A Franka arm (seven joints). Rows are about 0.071 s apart.
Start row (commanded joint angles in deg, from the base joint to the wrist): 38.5 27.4 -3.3 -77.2 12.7 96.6 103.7
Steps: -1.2 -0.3 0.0 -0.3 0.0 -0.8 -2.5; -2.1 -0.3 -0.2 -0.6 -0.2 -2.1 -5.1; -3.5 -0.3 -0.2 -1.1 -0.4 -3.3 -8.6; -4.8 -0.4 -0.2 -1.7 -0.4 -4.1 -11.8; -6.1 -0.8 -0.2 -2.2 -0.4 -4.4 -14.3; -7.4 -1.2 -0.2 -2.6 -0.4 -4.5 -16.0; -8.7 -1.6 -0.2 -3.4 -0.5 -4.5 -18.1; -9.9 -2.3 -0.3 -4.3 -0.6 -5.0 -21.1; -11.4 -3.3 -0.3 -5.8 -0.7 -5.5 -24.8; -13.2 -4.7 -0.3 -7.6 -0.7 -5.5 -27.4; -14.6 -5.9 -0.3 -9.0 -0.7 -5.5 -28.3; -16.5 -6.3 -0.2 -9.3 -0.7 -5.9 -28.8; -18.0 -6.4 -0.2 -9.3 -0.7 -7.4 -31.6; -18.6 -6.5 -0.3 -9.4 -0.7 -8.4 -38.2; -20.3 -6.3 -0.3 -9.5 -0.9 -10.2 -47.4
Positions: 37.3 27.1 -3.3 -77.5 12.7 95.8 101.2; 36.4 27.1 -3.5 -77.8 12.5 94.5 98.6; 35.0 27.1 -3.5 -78.3 12.3 93.3 95.1; 33.7 27.0 -3.5 -78.9 12.3 92.5 91.9; 32.4 26.6 -3.5 -79.4 12.3 92.2 89.4; 31.1 26.2 -3.5 -79.8 12.3 92.1 87.7; 29.8 25.8 -3.5 -80.6 12.2 92.1 85.6; 28.6 25.1 -3.6 -81.5 12.1 91.6 82.6; 27.1 24.1 -3.6 -83.0 12.0 91.1 78.9; 25.3 22.7 -3.6 -84.8 12.0 91.1 76.3; 23.9 21.5 -3.6 -86.2 12.0 91.1 75.4; 22.0 21.1 -3.5 -86.5 12.0 90.7 74.9; 20.5 21.0 -3.5 -86.5 12.0 89.2 72.1; 19.9 20.9 -3.6 -86.6 12.0 88.2 65.5; 18.2 21.1 -3.6 -86.7 11.8 86.4 56.3
